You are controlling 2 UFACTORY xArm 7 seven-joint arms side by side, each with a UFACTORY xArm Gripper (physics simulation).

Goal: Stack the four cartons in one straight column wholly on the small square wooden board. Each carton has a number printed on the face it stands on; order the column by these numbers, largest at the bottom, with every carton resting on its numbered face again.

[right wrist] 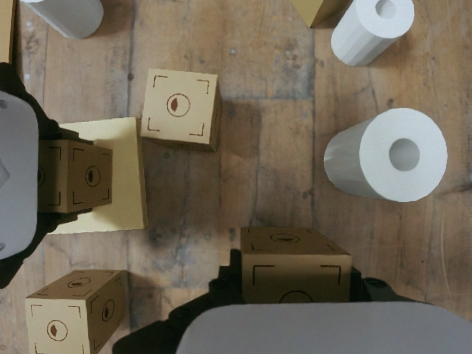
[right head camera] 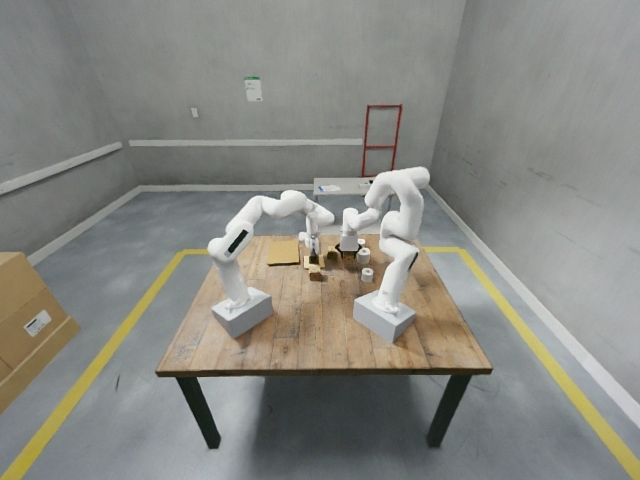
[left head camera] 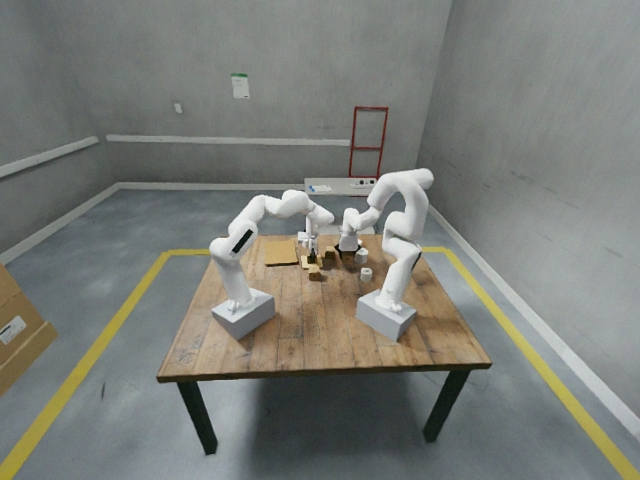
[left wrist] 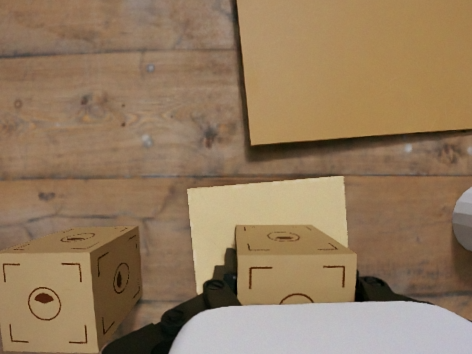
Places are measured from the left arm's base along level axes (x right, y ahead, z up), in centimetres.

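Pixels of known places: left gripper, fingertip midpoint: (right wrist: 79, 176) (right head camera: 314, 259) (left head camera: 312, 259) (left wrist: 275, 267); right gripper, fingertip midpoint: (right wrist: 279, 268) (right head camera: 347, 258) (left head camera: 346, 258); left arm's base, link origin: (right head camera: 240, 301) (left head camera: 242, 303); right arm's base, link origin: (right head camera: 385, 305) (left head camera: 388, 304).
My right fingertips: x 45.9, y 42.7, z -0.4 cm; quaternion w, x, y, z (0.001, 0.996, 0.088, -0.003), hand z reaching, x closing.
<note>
Ahead of a thing's pixels: the offset from my right fingertips to its top centre. "spot": to the spot under its first point.
My left gripper (left head camera: 312, 258) (right head camera: 313, 258) (left wrist: 275, 267) is shut on a brown carton @(dy +3.1, dx -20.3, dz -0.6 cm) (right wrist: 90, 177), held upright over the small square board @(dy +3.0, dx -20.5, dz -6.4 cm) (left wrist: 215, 200) (right wrist: 132, 210); whether it touches the board I cannot tell. My right gripper (left head camera: 347, 251) (right head camera: 348, 250) is shut on another carton @(dy -0.2, dx +0.0, dz +4.1 cm) (right wrist: 295, 270), to the right of the board; its underside is hidden. A third carton @(dy +11.0, dx -10.2, dz -1.8 cm) (left head camera: 329, 252) (right head camera: 331, 252) (right wrist: 179, 105) stands beside the board's far right corner. A fourth carton @(dy -10.3, dx -17.4, dz -1.8 cm) (left head camera: 314, 273) (right head camera: 314, 273) (left wrist: 45, 300) (right wrist: 57, 327) stands in front of the board. The numbered faces are hidden.
A large flat tan panel @(dy +10.1, dx -41.5, dz -5.6 cm) (left head camera: 280, 253) (right head camera: 283, 252) (left wrist: 350, 75) lies left of the board. White cylinders @(dy +10.4, dx +8.7, dz -1.1 cm) (left head camera: 366, 274) (right head camera: 363, 255) (right wrist: 404, 155) stand on the right; another white cylinder @(spot: dy +19.3, dx -24.5, dz -5.4 cm) (right wrist: 75, 20) stands behind the board. Part of a tan block @(spot: dy +24.7, dx +0.9, dz -5.2 cm) (right wrist: 320, 10) shows at the right wrist view's top edge.
</note>
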